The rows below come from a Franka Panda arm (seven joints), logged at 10 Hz.
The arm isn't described. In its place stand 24 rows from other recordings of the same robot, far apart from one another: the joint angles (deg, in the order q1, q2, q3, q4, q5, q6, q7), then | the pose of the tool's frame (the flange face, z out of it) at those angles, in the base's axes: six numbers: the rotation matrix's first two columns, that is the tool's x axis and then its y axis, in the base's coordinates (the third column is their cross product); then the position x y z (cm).
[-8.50 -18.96 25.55 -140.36 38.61 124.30 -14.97] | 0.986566 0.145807 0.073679 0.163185 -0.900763 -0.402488 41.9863 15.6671 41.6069
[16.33 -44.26 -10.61 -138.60 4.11 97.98 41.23] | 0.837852 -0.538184 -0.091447 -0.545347 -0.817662 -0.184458 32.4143 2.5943 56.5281
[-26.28 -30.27 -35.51 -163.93 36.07 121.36 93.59] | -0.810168 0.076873 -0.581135 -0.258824 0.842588 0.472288 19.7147 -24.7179 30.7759
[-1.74 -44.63 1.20 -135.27 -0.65 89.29 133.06] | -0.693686 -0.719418 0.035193 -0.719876 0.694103 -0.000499 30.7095 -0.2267 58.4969
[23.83 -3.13 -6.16 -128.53 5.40 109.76 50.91] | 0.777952 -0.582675 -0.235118 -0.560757 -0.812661 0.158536 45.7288 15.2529 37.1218
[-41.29 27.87 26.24 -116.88 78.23 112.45 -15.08] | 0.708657 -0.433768 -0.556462 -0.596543 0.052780 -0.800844 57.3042 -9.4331 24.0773
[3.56 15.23 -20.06 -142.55 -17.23 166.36 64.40] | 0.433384 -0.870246 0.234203 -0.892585 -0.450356 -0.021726 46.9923 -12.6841 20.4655
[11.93 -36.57 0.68 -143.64 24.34 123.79 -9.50] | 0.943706 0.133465 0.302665 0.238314 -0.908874 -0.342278 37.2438 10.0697 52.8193
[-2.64 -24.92 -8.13 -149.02 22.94 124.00 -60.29] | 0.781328 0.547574 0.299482 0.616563 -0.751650 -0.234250 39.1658 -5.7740 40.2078
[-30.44 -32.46 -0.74 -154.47 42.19 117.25 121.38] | -0.919167 0.005349 -0.393831 -0.191082 0.868298 0.457761 32.3425 -15.2450 40.8672
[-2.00 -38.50 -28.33 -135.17 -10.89 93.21 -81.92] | 0.512920 0.853124 0.095353 0.856214 -0.500438 -0.128294 28.7625 -22.0226 52.2680
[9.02 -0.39 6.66 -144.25 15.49 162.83 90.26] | 0.048495 -0.986229 -0.158118 -0.952654 0.001903 -0.304051 47.5465 11.8891 31.4381
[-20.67 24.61 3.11 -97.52 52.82 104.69 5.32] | 0.740788 -0.498009 -0.450799 -0.654949 -0.386367 -0.649433 63.3315 -13.6332 35.2141
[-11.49 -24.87 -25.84 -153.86 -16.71 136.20 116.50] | -0.773092 -0.634183 -0.011870 -0.629614 0.769522 -0.106872 31.7400 -23.5218 36.5714
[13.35 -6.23 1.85 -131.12 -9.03 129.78 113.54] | -0.055199 -0.994419 0.089909 -0.991241 0.043756 -0.124609 49.0169 12.9122 40.5248
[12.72 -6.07 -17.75 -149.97 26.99 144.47 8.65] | 0.816312 -0.568466 -0.102377 -0.571845 -0.770385 -0.281956 42.7700 -3.9698 28.5303
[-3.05 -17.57 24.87 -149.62 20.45 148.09 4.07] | 0.971318 0.010584 0.237547 0.047273 -0.987663 -0.149288 41.0174 15.4325 37.2572
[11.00 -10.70 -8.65 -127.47 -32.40 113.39 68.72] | 0.608775 -0.694666 0.383188 -0.792981 -0.547395 0.267469 48.9789 -1.5971 45.4307
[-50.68 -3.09 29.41 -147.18 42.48 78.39 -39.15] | 0.850349 0.268639 -0.452481 -0.318406 -0.421925 -0.848880 32.9365 -4.1098 28.0578
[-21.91 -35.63 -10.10 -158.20 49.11 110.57 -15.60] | 0.821114 -0.552776 -0.142166 -0.446100 -0.466165 -0.763993 30.6731 -12.5302 40.0515
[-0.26 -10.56 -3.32 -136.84 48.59 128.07 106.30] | -0.701398 -0.457034 -0.546956 -0.676272 0.669119 0.308117 47.9321 -0.7728 40.2120
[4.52 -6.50 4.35 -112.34 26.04 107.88 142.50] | -0.780940 -0.569064 -0.257485 -0.624603 0.710119 0.324966 52.0389 11.5938 53.3906
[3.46 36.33 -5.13 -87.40 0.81 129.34 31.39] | 0.839043 -0.533484 0.106782 -0.534945 -0.844719 -0.016876 71.6884 -0.9963 29.7604
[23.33 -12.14 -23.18 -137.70 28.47 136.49 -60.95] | 0.694728 0.574178 0.433212 0.685303 -0.711300 -0.156244 48.3247 0.3688 40.7770
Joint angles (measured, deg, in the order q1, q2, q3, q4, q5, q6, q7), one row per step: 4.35 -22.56 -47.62 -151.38 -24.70 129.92 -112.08; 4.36 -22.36 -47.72 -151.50 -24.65 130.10 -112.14; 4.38 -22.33 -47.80 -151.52 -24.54 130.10 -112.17; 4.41 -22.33 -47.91 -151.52 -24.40 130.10 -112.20; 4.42 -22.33 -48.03 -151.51 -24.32 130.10 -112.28; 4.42 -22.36 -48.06 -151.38 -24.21 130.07 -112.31; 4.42 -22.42 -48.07 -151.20 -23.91 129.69 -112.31; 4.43 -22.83 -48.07 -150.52 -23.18 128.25 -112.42; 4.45 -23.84 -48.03 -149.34 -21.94 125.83 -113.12; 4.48 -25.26 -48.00 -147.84 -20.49 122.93 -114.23; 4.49 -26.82 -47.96 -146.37 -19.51 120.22 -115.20
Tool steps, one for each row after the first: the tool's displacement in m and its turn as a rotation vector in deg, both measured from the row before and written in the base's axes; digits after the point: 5 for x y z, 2 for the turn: -0.00045 0.00010 -0.00171 0.06 0.11 -0.02; -0.00030 -0.00012 -0.00043 0.11 0.01 -0.09; -0.00031 -0.00031 -0.00021 0.14 -0.04 -0.14; -0.00043 -0.00053 -0.00016 0.10 -0.03 -0.08; 0.00024 -0.00077 0.00092 0.02 -0.13 -0.11; -0.00012 -0.00058 0.00095 0.25 0.06 -0.27; -0.00032 -0.00206 0.00454 0.70 0.18 -0.58; -0.00041 -0.00321 0.00960 1.26 -0.10 -0.40; -0.00078 -0.00397 0.01322 1.56 -0.47 -0.13; -0.00139 -0.00400 0.01409 1.23 -0.65 0.10
